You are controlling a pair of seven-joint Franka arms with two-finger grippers.
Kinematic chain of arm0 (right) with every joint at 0, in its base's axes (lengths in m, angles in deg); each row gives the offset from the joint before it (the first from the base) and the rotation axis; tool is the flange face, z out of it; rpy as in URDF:
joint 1: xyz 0 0 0.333 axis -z
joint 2: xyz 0 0 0 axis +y
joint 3: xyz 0 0 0.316 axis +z
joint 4: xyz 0.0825 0 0 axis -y
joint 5: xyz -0.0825 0 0.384 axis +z
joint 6: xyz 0 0 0 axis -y
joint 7: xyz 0.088 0 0 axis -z
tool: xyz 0 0 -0.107 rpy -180 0 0
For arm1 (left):
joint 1: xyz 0 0 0.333 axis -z
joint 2: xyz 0 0 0 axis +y
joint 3: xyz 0 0 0.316 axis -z
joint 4: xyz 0.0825 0 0 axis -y
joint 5: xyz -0.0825 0 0.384 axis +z
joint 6: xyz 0 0 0 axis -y
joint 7: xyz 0.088 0 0 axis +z
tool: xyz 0 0 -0.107 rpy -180 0 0
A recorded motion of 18 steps. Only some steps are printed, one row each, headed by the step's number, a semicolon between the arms.
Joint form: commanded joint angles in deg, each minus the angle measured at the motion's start. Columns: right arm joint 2, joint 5, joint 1, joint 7, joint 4, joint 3, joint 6; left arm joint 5, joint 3, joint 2, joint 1, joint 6, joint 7, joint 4.
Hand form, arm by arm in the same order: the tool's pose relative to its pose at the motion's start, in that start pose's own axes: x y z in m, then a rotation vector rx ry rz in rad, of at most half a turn. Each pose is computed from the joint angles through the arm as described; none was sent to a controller.
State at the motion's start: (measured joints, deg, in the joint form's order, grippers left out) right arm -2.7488 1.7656 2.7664 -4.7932 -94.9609 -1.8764 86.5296; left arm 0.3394 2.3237 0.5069 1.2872 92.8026 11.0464 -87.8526
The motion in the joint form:
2: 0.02 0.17 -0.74 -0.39 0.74 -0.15 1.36; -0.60 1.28 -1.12 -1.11 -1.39 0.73 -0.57
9: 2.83 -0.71 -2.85 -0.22 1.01 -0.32 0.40; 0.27 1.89 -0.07 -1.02 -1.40 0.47 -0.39
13: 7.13 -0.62 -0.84 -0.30 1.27 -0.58 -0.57; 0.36 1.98 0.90 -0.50 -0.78 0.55 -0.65
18: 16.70 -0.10 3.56 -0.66 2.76 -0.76 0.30; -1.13 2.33 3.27 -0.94 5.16 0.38 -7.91
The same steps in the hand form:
2: 0.0030 -0.0057 -0.0078 -0.0009 0.0360 -0.0176; -0.0087 0.0014 -0.0045 -0.0065 -0.0163 -0.0101
9: 0.0177 -0.0211 0.0172 -0.0166 -0.0274 -0.0460; -0.0048 0.0072 0.0046 0.0093 -0.0286 0.0072
13: 0.0362 0.0024 0.0553 -0.0064 -0.1132 -0.0058; -0.0008 0.0137 0.0156 0.0112 -0.0390 0.0166
18: 0.0728 0.0532 0.1344 0.0234 -0.2345 0.0711; 0.0073 0.0170 0.0915 -0.0041 -0.1079 0.0147

